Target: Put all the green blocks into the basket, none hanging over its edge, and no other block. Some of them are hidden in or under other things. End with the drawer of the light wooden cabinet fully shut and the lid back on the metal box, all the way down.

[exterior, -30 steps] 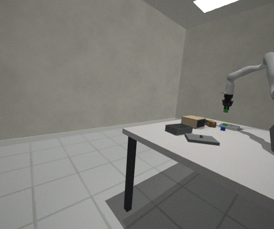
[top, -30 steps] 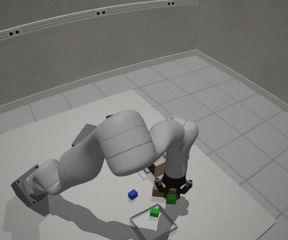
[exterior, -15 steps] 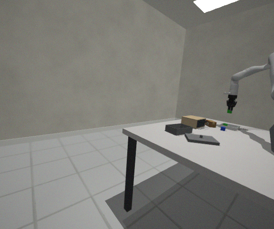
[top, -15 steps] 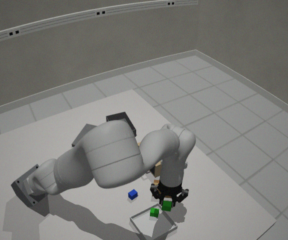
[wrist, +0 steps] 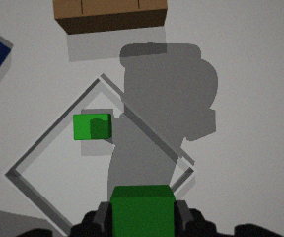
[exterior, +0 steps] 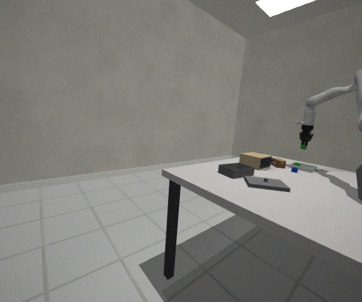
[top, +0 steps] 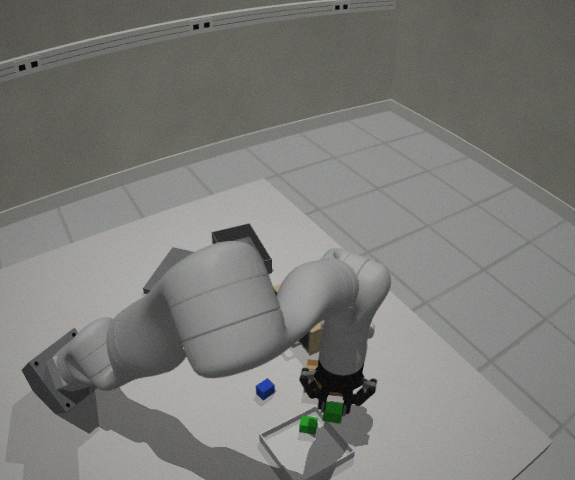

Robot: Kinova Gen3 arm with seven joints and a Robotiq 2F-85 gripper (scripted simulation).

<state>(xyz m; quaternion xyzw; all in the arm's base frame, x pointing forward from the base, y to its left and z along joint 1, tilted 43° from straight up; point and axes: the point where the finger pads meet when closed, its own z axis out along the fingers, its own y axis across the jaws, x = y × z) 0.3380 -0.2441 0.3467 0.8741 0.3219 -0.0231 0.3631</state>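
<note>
The grey basket is 3 cm behind my hand, 4 cm to the left of it and 18 cm below it. From my hand the other things lie so: blue block 1 cm ahead, 21 cm to the left, 17 cm below; then red block 15 cm ahead, 11 cm to the left, 17 cm below; then darker brown wooden box 13 cm ahead, 13 cm to the left, 15 cm below.
</note>
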